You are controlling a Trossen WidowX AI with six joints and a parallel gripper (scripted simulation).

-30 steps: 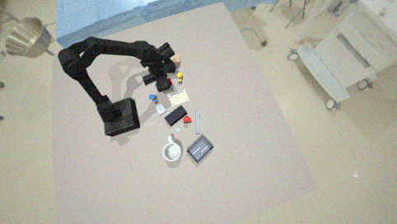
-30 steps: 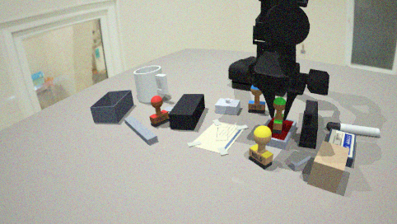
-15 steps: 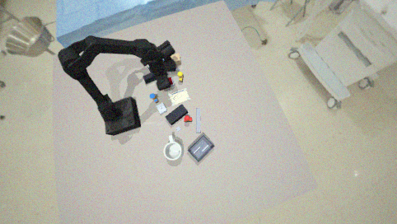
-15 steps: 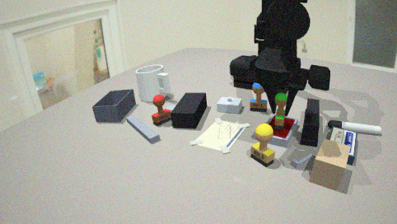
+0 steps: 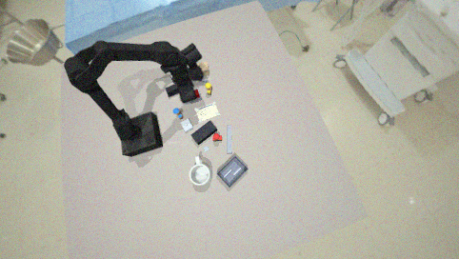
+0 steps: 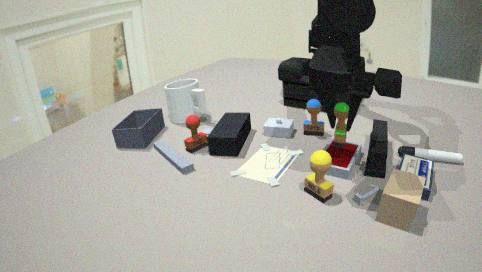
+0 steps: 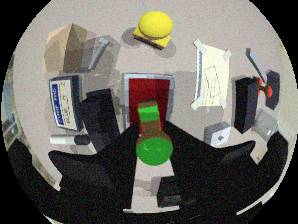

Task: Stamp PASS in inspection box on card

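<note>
Now: the red ink pad 50 mm below my gripper tip. Also, from my gripper tip: green-knobbed stamp (right at my gripper tip); yellow-knobbed stamp (90 mm ahead, 40 mm below, 20 mm to the right); black stapler-like bar (70 mm to the left, 40 mm below, 40 mm behind).
</note>
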